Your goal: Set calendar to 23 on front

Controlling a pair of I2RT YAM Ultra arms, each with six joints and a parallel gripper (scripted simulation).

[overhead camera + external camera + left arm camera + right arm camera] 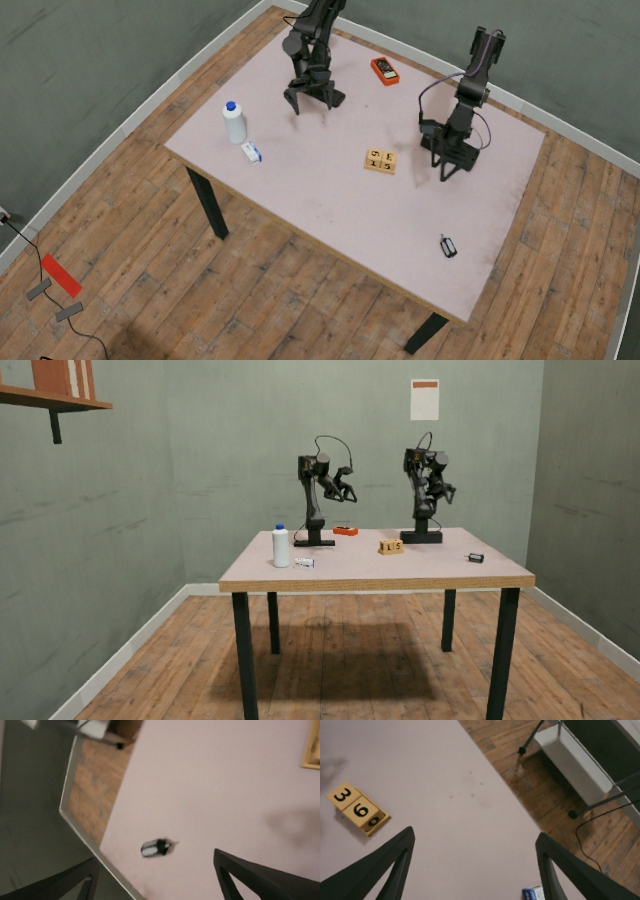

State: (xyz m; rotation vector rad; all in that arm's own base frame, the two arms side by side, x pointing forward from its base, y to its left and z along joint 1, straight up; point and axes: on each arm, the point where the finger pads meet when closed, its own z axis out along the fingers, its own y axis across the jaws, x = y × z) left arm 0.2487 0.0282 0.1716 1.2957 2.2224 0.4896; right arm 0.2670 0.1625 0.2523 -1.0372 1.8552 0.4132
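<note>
Right now my left hand is 70 mm past the number cube, 210 mm to the left of it and 180 mm above it. Also, from my left hand: wooden tray (80 mm behind, 190 mm to the right, 200 mm below); then white bottle (80 mm ahead, 660 mm to the right, 130 mm below); then black object (90 mm ahead, 120 mm to the left, 190 mm below).
</note>
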